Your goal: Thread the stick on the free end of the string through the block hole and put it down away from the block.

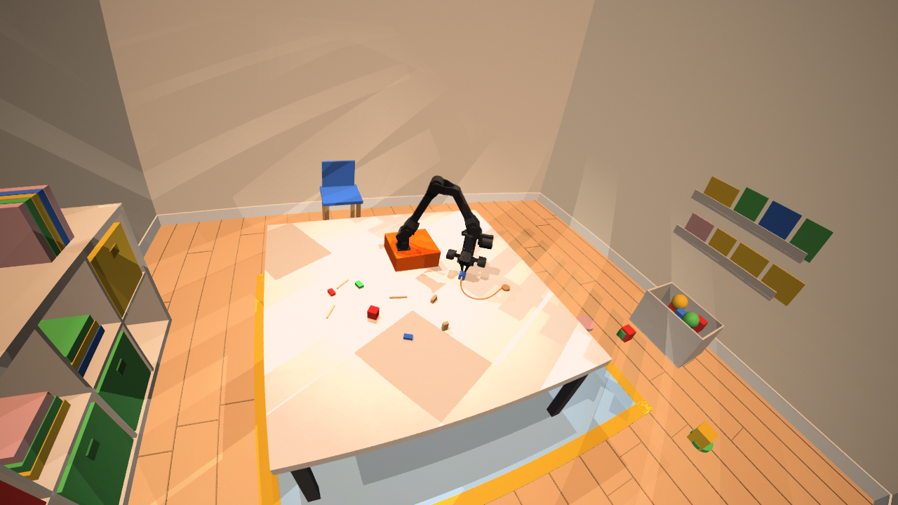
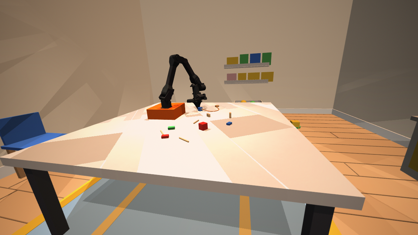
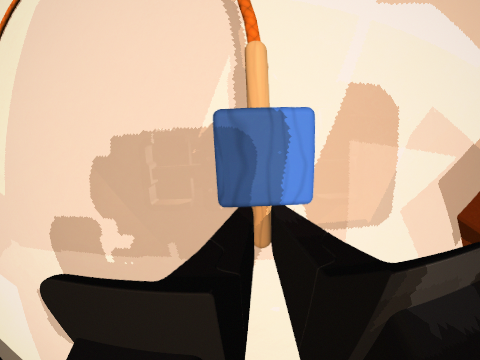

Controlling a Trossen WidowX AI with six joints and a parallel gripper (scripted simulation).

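The blue cube is 20 mm ahead of my gripper tip and 10 mm to the right of it. From my gripper tip the other things lie so: thin wooden stick: 40 mm ahead, 20 mm to the right, 10 mm above; then round wooden button: 170 mm to the left, 130 mm ahead; then flat blue piece: 350 mm to the right, 340 mm ahead.
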